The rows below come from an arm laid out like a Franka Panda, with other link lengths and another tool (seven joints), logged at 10 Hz.
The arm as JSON. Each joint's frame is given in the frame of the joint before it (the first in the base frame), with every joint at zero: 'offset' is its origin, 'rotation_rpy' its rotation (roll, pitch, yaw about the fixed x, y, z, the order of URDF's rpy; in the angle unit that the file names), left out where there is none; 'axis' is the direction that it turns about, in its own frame. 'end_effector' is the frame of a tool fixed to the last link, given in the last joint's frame.
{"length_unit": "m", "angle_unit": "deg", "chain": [
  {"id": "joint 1", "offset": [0.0, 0.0, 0.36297], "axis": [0.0, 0.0, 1.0]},
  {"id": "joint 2", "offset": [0.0, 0.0, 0.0], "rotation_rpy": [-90.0, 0.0, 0.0], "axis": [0.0, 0.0, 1.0]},
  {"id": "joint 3", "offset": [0.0, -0.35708, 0.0], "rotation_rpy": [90.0, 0.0, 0.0], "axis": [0.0, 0.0, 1.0]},
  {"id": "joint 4", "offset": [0.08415, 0.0, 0.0], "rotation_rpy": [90.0, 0.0, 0.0], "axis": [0.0, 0.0, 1.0]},
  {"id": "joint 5", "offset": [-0.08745, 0.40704, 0.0], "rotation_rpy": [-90.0, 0.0, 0.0], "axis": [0.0, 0.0, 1.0]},
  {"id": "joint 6", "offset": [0.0, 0.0, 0.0], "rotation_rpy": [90.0, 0.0, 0.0], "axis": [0.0, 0.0, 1.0]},
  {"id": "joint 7", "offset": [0.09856, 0.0, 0.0], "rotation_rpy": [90.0, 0.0, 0.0], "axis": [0.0, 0.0, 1.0]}
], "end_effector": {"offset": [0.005, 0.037, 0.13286], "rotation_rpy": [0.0, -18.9, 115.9]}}
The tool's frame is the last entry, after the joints.
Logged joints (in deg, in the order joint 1, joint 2, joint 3, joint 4, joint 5, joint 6, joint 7), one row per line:
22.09, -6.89, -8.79, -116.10, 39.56, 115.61, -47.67
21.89, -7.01, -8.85, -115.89, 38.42, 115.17, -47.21
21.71, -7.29, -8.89, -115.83, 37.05, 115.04, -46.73
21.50, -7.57, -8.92, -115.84, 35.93, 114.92, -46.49
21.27, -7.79, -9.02, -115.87, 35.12, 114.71, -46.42
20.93, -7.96, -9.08, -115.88, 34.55, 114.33, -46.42
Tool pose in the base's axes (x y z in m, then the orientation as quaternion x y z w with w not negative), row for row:
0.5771, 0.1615, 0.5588, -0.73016, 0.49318, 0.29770, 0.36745
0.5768, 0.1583, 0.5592, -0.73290, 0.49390, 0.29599, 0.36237
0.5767, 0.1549, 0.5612, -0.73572, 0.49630, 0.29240, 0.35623
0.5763, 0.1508, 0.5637, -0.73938, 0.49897, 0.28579, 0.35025
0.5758, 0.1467, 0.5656, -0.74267, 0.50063, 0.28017, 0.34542
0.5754, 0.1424, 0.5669, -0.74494, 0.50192, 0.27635, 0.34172
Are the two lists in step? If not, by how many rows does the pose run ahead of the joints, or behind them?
The pose runs 1 row behind the joints: the pose in row i belongs to the joints in row i - 1.
